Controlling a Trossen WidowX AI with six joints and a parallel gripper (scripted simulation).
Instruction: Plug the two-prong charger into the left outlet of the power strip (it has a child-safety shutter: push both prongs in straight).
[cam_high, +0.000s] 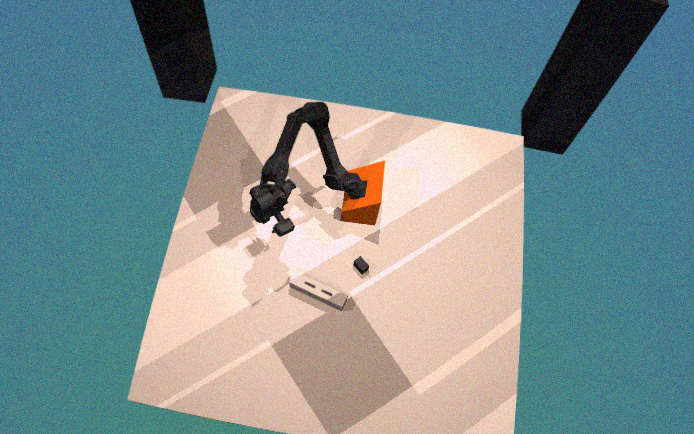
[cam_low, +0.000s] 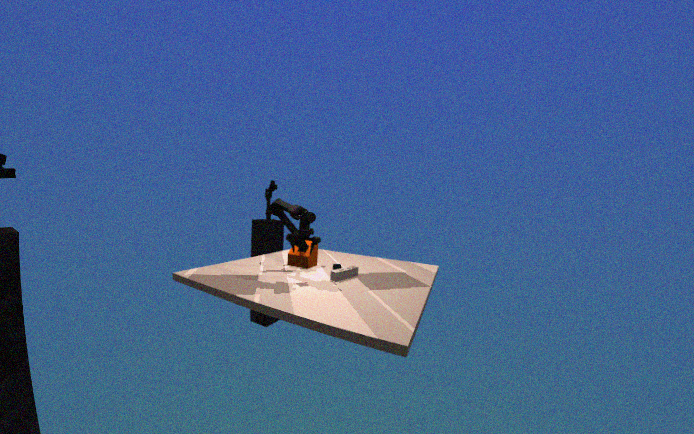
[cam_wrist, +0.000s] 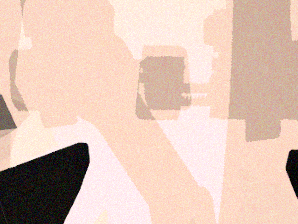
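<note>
My gripper tip is 5 cm short of the two-prong charger, 35 cm to the right of it and 14 cm above it.
</note>
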